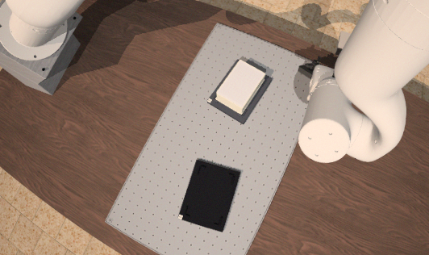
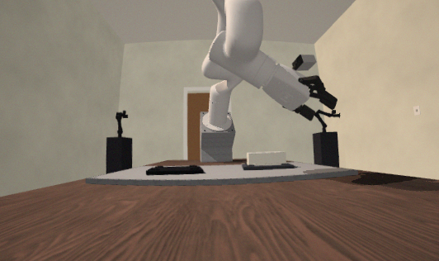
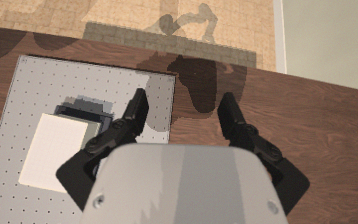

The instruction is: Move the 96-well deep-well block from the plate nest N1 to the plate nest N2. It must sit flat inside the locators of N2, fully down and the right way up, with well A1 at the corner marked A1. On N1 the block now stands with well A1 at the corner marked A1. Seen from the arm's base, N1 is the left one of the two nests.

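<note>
The cream 96-well deep-well block is 200 mm behind my hand, 130 mm below it and 120 mm to the right of it. Round my hand: plate nest N1: 200 mm behind, 160 mm below, 120 mm to the right; black plate nest N2: 410 mm to the right, 160 mm below, 100 mm behind.
</note>
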